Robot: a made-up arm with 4 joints. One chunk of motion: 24 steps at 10 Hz.
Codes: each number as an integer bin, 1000 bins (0 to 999) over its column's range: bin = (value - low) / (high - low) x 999, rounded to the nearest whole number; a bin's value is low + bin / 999 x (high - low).
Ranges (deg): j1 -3.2..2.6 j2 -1..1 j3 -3.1..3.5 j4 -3.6..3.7
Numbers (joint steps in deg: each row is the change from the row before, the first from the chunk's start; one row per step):
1: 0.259 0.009 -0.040 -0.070
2: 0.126 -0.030 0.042 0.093
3: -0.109 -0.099 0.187 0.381
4: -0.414 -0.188 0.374 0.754
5: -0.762 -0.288 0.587 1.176
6: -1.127 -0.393 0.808 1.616
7: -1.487 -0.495 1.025 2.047
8: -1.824 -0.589 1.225 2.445
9: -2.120 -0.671 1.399 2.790
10: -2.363 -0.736 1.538 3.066
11: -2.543 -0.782 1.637 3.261
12: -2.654 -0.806 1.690 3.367
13: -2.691 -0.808 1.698 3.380
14: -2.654 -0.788 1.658 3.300
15: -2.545 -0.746 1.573 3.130
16: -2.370 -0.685 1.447 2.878
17: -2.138 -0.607 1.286 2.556
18: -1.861 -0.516 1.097 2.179
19: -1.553 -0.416 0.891 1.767
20: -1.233 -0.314 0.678 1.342
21: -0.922 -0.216 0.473 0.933
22: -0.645 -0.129 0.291 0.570
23: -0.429 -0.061 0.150 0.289
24: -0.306 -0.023 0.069 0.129
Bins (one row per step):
1: 596 504 463 483
2: 573 485 476 505
3: 532 450 498 545
4: 480 406 526 596
5: 420 356 558 654
6: 357 303 592 714
7: 295 252 624 773
8: 237 205 655 827
9: 186 164 681 874
10: 144 132 702 912
11: 113 109 717 939
12: 94 97 725 953
13: 88 96 726 955
14: 94 106 720 944
15: 113 127 707 921
16: 143 157 688 887
17: 183 196 664 842
18: 231 242 635 791
19: 284 292 604 734
20: 339 343 572 676
21: 392 392 541 620
22: 440 435 513 571
23: 477 469 492 532
24: 498 488 480 510

